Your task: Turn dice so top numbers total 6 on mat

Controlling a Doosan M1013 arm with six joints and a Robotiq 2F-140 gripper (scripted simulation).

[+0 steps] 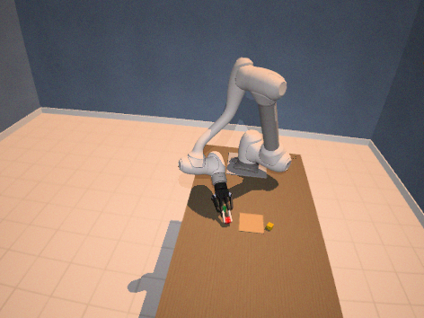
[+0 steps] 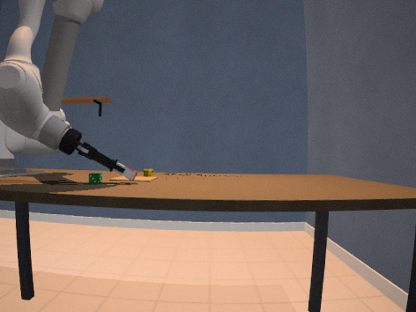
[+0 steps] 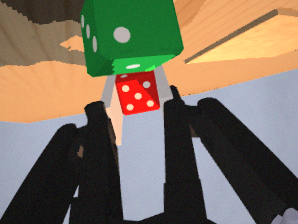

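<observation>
The green die lies 8 cm behind my hand, 4 cm to the right of it and 2 cm below it. Also, from my hand: yellow die 25 cm to the left, 3 cm behind, 2 cm below; red die 2 cm ahead, 1 cm to the left, 1 cm below; tan mat 14 cm to the left, 4 cm below, 4 cm behind.
</observation>
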